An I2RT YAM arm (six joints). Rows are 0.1 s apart.
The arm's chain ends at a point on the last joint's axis. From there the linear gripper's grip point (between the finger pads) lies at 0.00 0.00 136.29 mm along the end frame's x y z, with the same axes.
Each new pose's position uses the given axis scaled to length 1; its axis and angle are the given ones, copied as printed.
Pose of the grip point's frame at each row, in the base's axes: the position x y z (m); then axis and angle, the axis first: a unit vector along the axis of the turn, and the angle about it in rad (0 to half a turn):
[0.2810 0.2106 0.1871 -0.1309 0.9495 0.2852 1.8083]
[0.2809 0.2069 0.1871 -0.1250 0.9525 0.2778 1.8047]
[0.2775 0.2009 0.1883 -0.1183 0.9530 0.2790 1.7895]
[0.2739 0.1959 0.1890 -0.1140 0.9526 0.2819 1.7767]
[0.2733 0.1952 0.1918 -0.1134 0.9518 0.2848 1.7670]
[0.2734 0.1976 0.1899 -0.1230 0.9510 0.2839 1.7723]
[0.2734 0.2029 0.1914 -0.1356 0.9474 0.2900 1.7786]
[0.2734 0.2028 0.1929 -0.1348 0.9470 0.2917 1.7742]
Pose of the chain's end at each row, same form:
[0.1615 0.1477 0.2055 -0.1309 0.9495 0.2852 1.8083]
[0.1605 0.1459 0.2057 -0.1250 0.9525 0.2778 1.8047]
[0.1562 0.1411 0.2050 -0.1183 0.9530 0.2790 1.7895]
[0.1521 0.1366 0.2038 -0.1140 0.9526 0.2819 1.7767]
[0.1513 0.1359 0.2052 -0.1134 0.9518 0.2848 1.7670]
[0.1521 0.1370 0.2040 -0.1230 0.9510 0.2839 1.7723]
[0.1535 0.1396 0.2057 -0.1356 0.9474 0.2900 1.7786]
[0.1534 0.1396 0.2065 -0.1348 0.9470 0.2917 1.7742]

